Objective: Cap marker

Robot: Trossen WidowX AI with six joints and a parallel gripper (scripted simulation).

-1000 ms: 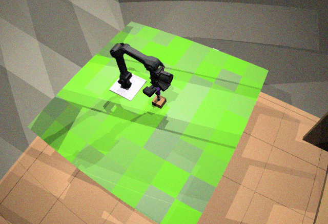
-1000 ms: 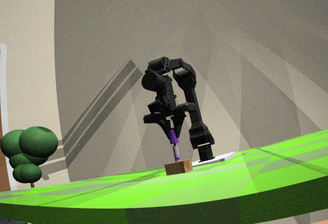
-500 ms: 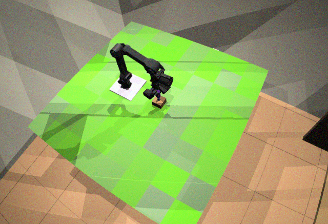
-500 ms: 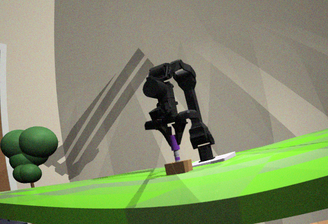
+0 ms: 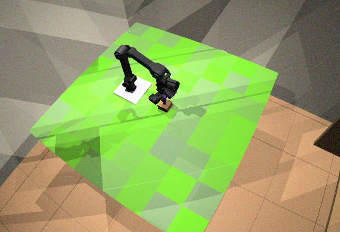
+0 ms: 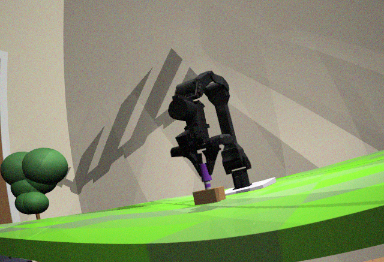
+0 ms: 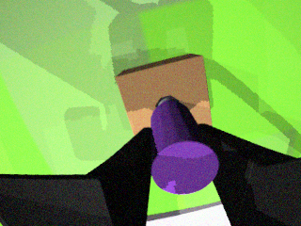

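The purple cap lies 10 mm above my gripper tip. Also, from my gripper tip: brown holder block: 60 mm below.
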